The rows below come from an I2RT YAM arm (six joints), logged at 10 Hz.
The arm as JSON. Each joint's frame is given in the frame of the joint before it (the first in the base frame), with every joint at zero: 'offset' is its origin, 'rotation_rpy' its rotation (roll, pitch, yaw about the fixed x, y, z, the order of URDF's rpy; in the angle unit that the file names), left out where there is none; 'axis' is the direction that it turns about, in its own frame. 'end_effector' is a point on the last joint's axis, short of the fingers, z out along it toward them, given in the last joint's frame.
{
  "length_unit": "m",
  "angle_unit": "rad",
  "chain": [
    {
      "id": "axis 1",
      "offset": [
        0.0,
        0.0,
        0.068
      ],
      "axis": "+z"
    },
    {
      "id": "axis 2",
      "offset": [
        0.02,
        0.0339,
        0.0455
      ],
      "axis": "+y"
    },
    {
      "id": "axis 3",
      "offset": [
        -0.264,
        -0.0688,
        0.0
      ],
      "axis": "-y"
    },
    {
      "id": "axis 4",
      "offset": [
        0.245,
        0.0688,
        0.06
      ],
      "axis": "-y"
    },
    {
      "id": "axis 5",
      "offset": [
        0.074,
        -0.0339,
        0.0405
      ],
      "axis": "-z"
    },
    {
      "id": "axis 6",
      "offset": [
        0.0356,
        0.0,
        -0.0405
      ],
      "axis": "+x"
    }
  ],
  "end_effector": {
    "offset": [
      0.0,
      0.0,
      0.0
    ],
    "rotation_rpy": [
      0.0,
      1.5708,
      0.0
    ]
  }
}
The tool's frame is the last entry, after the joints.
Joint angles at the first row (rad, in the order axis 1, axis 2, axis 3, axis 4, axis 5, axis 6):
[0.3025 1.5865 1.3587 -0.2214 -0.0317 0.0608]
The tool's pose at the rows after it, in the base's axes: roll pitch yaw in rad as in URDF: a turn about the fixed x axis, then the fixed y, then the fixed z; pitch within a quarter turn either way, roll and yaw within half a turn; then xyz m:
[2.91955 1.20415 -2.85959 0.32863 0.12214 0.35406]
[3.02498 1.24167 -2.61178 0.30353 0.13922 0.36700]
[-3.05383 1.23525 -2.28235 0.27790 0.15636 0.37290]
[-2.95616 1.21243 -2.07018 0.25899 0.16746 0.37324]
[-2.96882 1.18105 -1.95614 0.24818 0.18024 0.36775]
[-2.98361 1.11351 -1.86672 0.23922 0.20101 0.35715]
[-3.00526 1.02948 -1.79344 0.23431 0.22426 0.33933]
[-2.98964 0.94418 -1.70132 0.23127 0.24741 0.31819]
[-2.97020 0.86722 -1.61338 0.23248 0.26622 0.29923]
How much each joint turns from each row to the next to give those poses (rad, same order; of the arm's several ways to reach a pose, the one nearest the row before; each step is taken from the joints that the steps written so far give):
[0.0363 -0.1036 -0.0514 0.0344 -0.1373 -0.0402]
[0.0665 -0.0617 -0.0139 -0.0216 -0.0653 -0.0619]
[0.0777 -0.0509 -0.0139 -0.0476 -0.0329 -0.0845]
[0.0553 -0.0328 -0.0149 -0.0418 -0.0469 -0.0627]
[0.0465 0.0022 -0.0040 -0.0382 -0.0683 -0.0451]
[0.0699 0.0339 0.0131 -0.0565 -0.0149 -0.0484]
[0.0661 0.0603 0.0132 -0.0474 -0.0015 -0.0524]
[0.0592 0.0712 0.0102 -0.0261 0.0182 -0.0634]
[0.0365 0.0763 0.0244 -0.0268 0.0106 -0.0725]

